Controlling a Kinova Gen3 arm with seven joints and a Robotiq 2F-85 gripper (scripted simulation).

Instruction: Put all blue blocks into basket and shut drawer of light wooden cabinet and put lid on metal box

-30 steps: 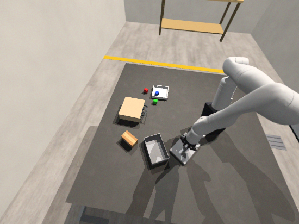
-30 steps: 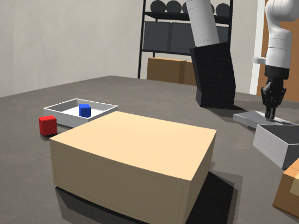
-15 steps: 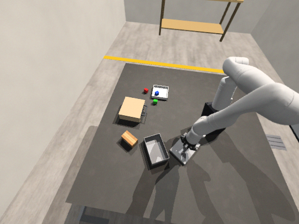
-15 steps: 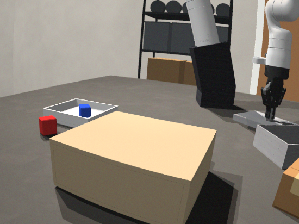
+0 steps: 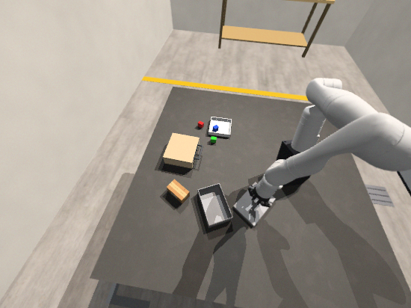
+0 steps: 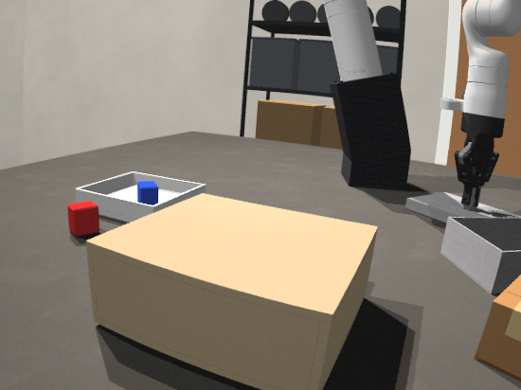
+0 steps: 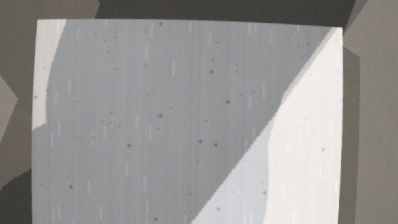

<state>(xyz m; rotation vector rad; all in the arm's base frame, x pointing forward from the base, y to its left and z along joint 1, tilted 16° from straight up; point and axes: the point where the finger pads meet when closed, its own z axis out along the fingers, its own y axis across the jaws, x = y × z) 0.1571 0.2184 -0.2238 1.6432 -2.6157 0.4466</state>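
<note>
Right now my hand is 19 cm short of the grey metal box, 8 cm to the right of it and 2 cm above it. The rest, counted from my hand: lid (3 cm below); brown box (39 cm ahead, 8 cm to the left, 1 cm below); drawer (45 cm ahead, 16 cm to the right, 1 cm below).
</note>
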